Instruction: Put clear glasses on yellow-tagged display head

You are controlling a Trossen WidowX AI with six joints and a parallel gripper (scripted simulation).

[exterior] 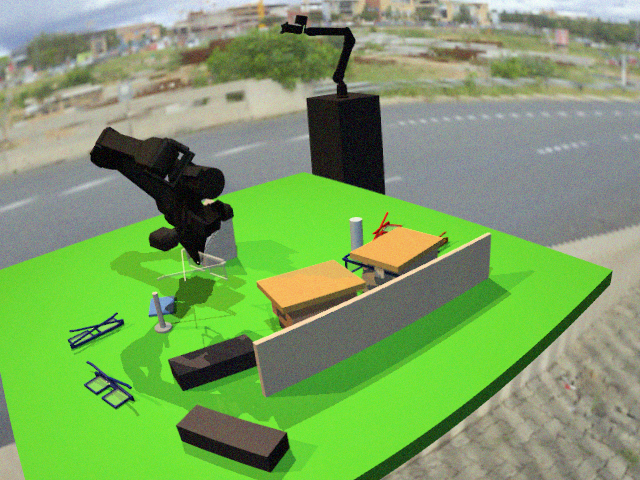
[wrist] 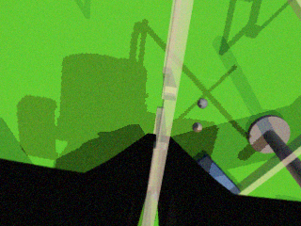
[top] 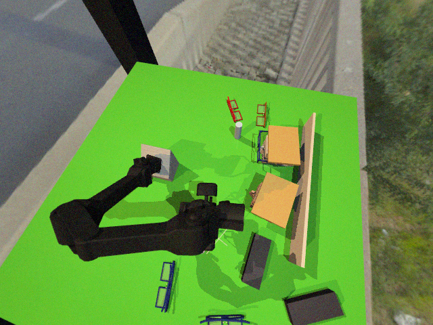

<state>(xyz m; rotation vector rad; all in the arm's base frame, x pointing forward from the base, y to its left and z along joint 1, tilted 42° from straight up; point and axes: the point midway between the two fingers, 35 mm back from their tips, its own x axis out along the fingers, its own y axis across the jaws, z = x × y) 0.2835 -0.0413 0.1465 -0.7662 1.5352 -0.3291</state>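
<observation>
Right now the post is 110 mm to the right of my gripper tip and 90 mm below it. Also, from my gripper tip: blue tile: 110 mm below, 100 mm behind, 80 mm to the right; brown display head: 180 mm ahead, 130 mm to the left, 60 mm below; beige wall: 310 mm ahead, 250 mm to the left, 60 mm below.
</observation>
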